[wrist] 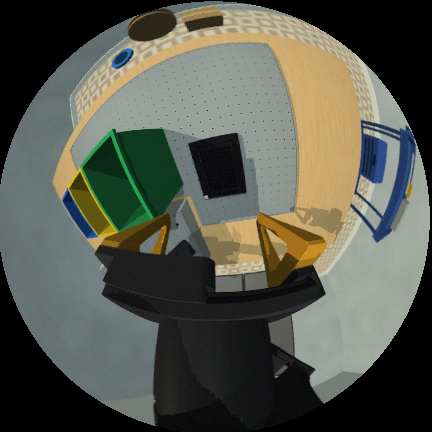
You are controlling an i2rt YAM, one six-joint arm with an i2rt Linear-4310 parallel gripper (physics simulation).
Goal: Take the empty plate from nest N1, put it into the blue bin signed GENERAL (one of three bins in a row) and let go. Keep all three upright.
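Frame: origin at the arm's base, x ahead, y left, z up, level; metres.
Where they show: gripper, fingertip midpoint: (213, 217).
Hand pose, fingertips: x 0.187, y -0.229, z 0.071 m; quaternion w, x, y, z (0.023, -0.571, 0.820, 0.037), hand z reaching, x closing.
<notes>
Things, the pixels of their top centre, and the offset from my fingertips. Level surfaces: height alone.
- black rectangular plate at its top centre: (218, 169) dx -0.004, dy +0.003, dz -0.195 m
- grey perforated board at its surface level: dz -0.220 m
- green bin at its top centre: (111, 192) dx +0.075, dy +0.168, dz -0.041 m
- yellow bin at its top centre: (87, 208) dx +0.087, dy +0.299, dz -0.041 m
- blue bin at its top centre: (76, 216) dx +0.100, dy +0.430, dz -0.041 m
A black rectangular plate (218, 166) with a fine grid of wells lies flat on the grey perforated board (200, 90) in the wrist view, with a small white mark at one corner. No nest label is readable. Three bins stand in a row at the left: the green bin (150, 155) is nearest the plate, the yellow bin (90, 201) is in the middle, and the blue bin (77, 215) is outermost. All three look upright; the sign on the blue bin does not show. My gripper (213, 217) is open and empty, its fingers apart from the plate and pointing towards the board.
The large green bin stands between the plate and the blue bin. A wooden table edge (325, 110) runs along the right. Beyond the table are a blue chair-like frame (375, 159), a blue ring-shaped thing (114, 61), a dark round object (152, 26) and a brown box (204, 22).
</notes>
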